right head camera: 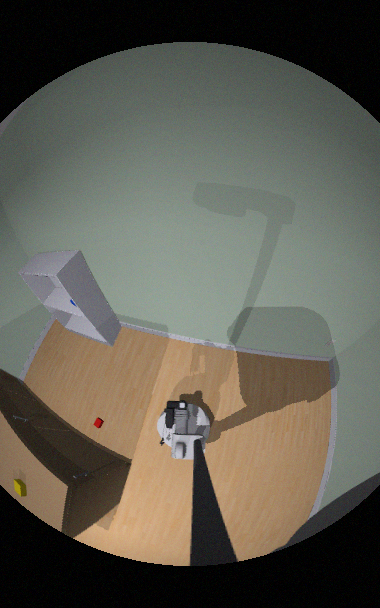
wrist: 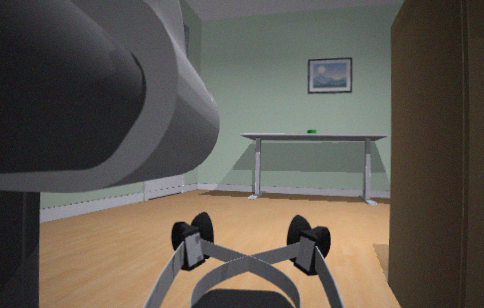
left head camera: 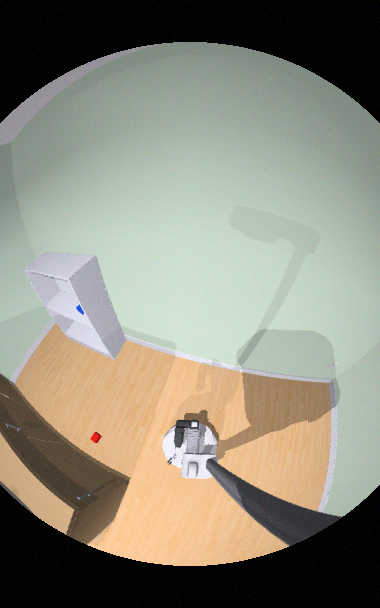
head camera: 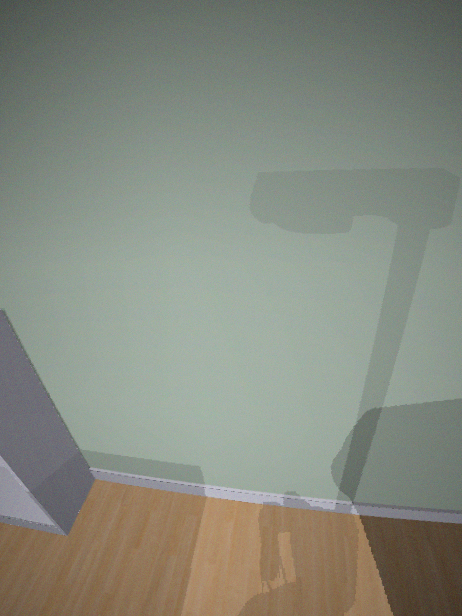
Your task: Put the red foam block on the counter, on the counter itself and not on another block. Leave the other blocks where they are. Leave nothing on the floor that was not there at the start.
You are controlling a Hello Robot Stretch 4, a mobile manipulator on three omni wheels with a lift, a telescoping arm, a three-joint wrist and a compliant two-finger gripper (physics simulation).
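Places are measured from the robot's base along level axes (x ahead, y left, z up), in centimetres.
Pixels of known places: gripper, fingertip midpoint: point(right head camera: 167, 446) point(wrist: 250, 232) point(left head camera: 175, 465).
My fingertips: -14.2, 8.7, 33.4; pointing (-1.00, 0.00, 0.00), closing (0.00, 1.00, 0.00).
Ahead of a thing's pixels: the offset from my fingertips to its top centre, as dx, dy, dz. "spot": to the spot under its first point. Level surfaces: height alone.
The red foam block @[+2.3, +72.8, -31.7] point(left head camera: 96, 437) point(right head camera: 98, 422) lies on the floor, between the drawer front of the brown counter point(left head camera: 35, 495) point(right head camera: 47, 500) point(wrist: 430, 150) and the robot's base. A yellow block point(right head camera: 20, 487) lies on the counter top. A blue block @[+102.4, +96.3, +26.3] point(left head camera: 80, 309) point(right head camera: 73, 302) is on a shelf of the grey shelf unit @[spot: +100.4, +73.1, +32.8] point(left head camera: 97, 305) point(right head camera: 86, 300). A green block point(wrist: 312, 131) lies on the white table @[dz +33.3] point(wrist: 345, 136). My gripper point(wrist: 250, 232) is open and empty in the wrist view, its fingertips wide apart. It is near the base, well away from the red block.
The side of the shelf unit point(head camera: 40, 425) shows at the left of the head view, against the green wall point(head camera: 200, 300). The counter's end stands to the left of my base point(left head camera: 170, 442) in the left head view. Bare wood floor @[dz -36.2] point(left head camera: 130, 380) lies between shelf unit and base.
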